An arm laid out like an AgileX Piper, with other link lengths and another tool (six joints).
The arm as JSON. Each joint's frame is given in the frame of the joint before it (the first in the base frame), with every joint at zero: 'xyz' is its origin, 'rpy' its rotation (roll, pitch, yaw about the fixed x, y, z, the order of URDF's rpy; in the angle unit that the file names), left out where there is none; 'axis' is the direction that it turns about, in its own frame. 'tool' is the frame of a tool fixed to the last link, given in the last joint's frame.
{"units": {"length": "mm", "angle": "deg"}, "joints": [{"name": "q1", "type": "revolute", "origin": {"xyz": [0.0, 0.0, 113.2]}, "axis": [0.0, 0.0, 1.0]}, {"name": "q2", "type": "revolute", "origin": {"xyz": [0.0, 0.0, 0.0]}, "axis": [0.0, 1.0, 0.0]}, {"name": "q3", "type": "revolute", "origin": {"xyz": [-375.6, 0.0, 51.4]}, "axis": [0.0, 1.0, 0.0]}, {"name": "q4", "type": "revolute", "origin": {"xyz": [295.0, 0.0, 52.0]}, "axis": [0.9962, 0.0, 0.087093]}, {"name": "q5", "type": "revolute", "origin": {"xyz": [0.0, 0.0, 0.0]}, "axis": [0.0, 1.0, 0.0]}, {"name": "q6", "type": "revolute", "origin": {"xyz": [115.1, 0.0, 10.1]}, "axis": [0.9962, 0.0, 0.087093]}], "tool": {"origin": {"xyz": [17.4, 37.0, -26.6], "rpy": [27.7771, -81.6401, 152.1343]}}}
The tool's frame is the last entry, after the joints.
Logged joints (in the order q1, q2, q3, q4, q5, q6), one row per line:
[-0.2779 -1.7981 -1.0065 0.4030 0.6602 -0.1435]
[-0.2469 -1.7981 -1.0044 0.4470 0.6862 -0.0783]
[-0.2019 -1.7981 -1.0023 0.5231 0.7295 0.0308]
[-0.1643 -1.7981 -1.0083 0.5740 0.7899 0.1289]
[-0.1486 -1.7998 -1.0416 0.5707 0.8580 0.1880]
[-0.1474 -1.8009 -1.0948 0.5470 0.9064 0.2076]
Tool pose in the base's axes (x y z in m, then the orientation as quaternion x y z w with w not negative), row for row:
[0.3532 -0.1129 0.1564 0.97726 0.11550 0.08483 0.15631]
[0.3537 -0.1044 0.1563 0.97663 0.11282 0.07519 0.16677]
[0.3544 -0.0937 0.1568 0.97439 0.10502 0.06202 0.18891]
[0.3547 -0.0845 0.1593 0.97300 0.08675 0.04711 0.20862]
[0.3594 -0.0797 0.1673 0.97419 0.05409 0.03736 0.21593]
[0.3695 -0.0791 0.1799 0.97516 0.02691 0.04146 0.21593]
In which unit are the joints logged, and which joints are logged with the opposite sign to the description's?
The joints are logged in radians. Opposite sign: q2, q4.
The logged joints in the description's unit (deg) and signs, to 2 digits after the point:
[-15.92 103.02 -57.67 -23.09 37.83 -8.22]
[-14.15 103.02 -57.55 -25.61 39.32 -4.49]
[-11.57 103.02 -57.43 -29.97 41.80 1.76]
[-9.41 103.02 -57.77 -32.89 45.26 7.39]
[-8.51 103.12 -59.68 -32.70 49.16 10.77]
[-8.45 103.18 -62.73 -31.34 51.93 11.89]

